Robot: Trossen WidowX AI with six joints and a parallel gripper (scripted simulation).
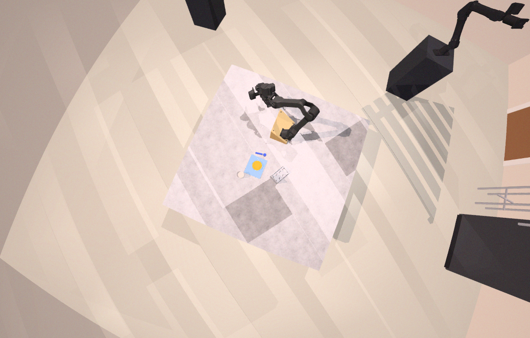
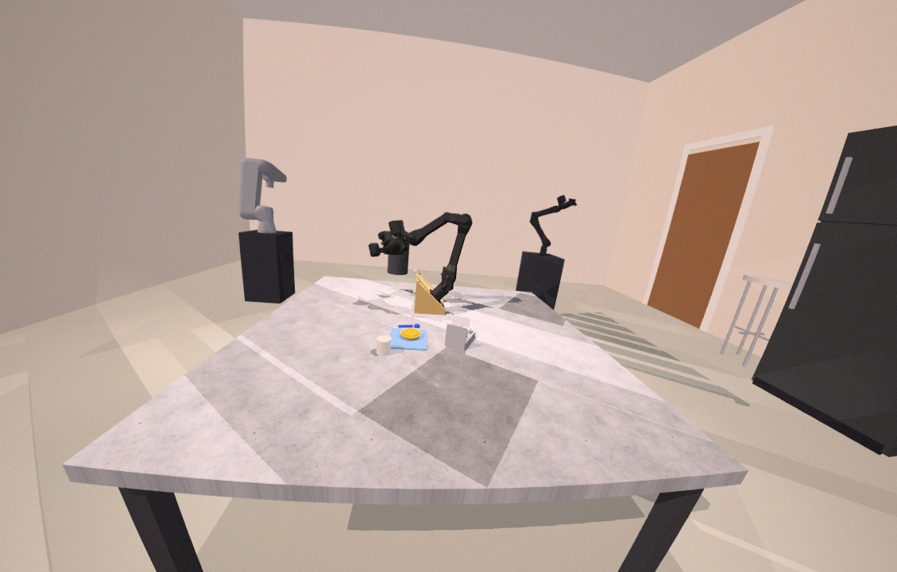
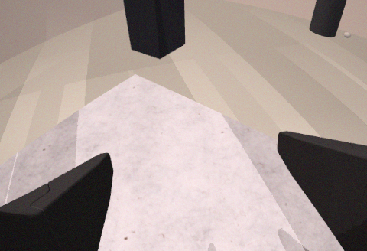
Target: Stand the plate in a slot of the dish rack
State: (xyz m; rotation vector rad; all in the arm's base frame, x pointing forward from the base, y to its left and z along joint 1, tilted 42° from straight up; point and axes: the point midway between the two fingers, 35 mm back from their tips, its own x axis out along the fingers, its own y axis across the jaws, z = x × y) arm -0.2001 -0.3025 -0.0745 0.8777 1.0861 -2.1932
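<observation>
The yellow plate is 51 cm ahead of my gripper tip, 20 cm to the left of it and 19 cm below it. Also, from my gripper tip: light blue mat 52 cm ahead, 19 cm to the left, 20 cm below; then cup 62 cm ahead, 12 cm to the left, 18 cm below; then blue spoon 41 cm ahead, 20 cm to the left, 20 cm below.
</observation>
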